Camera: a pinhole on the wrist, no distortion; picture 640 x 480 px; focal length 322.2 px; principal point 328.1 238.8 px. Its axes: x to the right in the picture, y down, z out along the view. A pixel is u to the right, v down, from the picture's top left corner.
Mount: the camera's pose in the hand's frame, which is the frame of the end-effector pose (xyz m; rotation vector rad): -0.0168 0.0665 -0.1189 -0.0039 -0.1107 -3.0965
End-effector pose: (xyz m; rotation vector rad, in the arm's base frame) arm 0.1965 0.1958 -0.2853 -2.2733 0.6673 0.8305
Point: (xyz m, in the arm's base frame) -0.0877 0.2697 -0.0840
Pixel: outside the picture
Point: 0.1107 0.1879 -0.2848
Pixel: 417.7 274.2
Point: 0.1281 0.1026 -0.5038
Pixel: 110.8 93.7
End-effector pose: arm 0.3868 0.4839 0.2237 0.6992 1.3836 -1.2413
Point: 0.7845 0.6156 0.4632
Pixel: outside the picture
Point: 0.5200 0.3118 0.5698
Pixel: 598.9 331.8
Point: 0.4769 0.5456 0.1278
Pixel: 30.4 32.4
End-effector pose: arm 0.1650 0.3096 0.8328 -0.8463 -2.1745 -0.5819
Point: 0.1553 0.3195 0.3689
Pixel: 586.0 355.0
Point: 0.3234 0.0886 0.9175
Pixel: behind the camera
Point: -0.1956 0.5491 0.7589
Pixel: 166.1 388.2
